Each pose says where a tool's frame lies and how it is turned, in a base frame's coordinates. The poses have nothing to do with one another.
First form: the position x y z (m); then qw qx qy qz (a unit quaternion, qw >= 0).
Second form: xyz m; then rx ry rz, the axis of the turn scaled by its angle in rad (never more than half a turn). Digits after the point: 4 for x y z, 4 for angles.
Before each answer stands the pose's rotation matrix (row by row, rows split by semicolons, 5 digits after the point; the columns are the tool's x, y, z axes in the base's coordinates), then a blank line. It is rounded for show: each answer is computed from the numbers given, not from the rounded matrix.
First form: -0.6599 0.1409 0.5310 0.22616 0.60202 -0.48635 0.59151
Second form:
-0.17284 -0.85314 0.49222; -0.31803 -0.42463 -0.84767; 0.93219 -0.30306 -0.19793

-0.6599 0.1409 0.5310 1.6596 -1.3407 1.6306
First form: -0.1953 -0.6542 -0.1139 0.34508 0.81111 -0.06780 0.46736
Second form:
0.55396 -0.43254 0.71137; 0.21257 -0.75265 -0.62317; 0.80495 0.49642 -0.32499

-0.1953 -0.6542 -0.1139 2.1060 -0.1760 1.2135
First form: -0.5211 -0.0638 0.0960 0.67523 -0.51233 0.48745 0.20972
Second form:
0.43682 -0.78268 0.44339; -0.21625 0.38708 0.89633; -0.87317 -0.48742 -0.00017

-0.5211 -0.0638 0.0960 -1.1523 1.0964 0.4717
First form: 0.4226 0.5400 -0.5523 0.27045 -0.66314 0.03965 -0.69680
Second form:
0.02580 0.32431 0.94560; -0.42949 -0.85057 0.30344; 0.90271 -0.41395 0.11735

0.4226 0.5400 -0.5523 -1.7867 0.1068 -1.8774
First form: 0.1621 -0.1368 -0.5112 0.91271 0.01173 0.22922 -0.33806
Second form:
0.66635 0.62248 0.41049; -0.61172 0.77116 -0.17639; -0.42635 -0.13357 0.89464

0.1621 -0.1368 -0.5112 0.0242 0.4723 -0.6965
